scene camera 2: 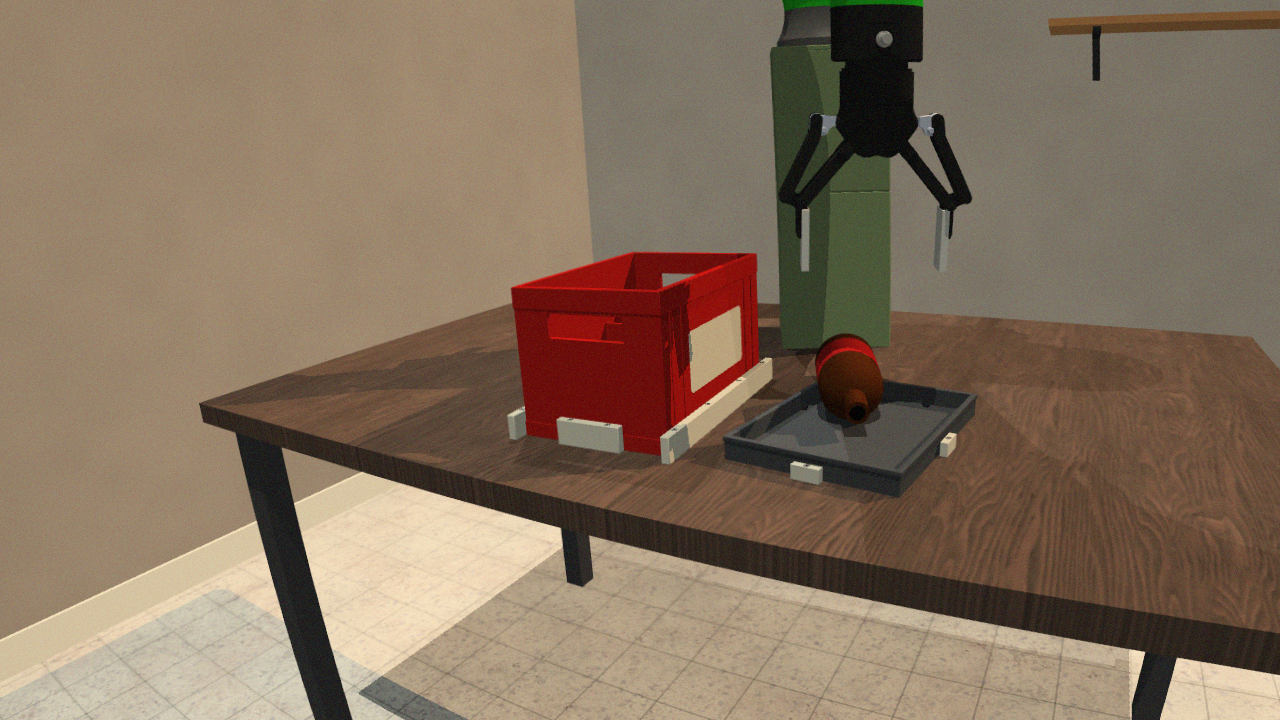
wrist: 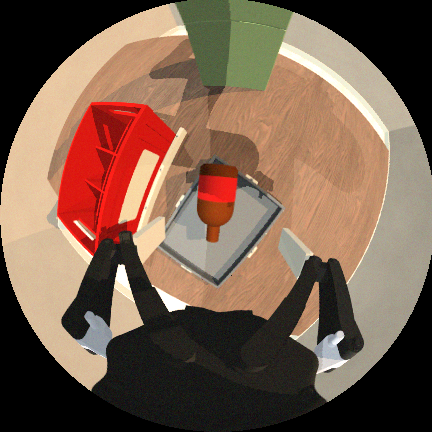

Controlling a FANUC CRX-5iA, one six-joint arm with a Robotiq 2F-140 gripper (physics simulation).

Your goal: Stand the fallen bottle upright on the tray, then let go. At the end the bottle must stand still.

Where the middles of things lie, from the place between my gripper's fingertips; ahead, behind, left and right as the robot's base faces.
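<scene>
My gripper is 170 mm above the dark grey tray [scene camera 2: 901, 437] and 40 mm short of it. The red crate [scene camera 2: 606, 342] is 90 mm below my hand, 50 mm ahead of it and 270 mm to the right of it, and going by their middles it is the farthest from my gripper of the things named here. Then there is the pale rail [scene camera 2: 690, 430], which I see 160 mm below my hand, 170 mm to the right of it and 40 mm ahead of it.
</scene>
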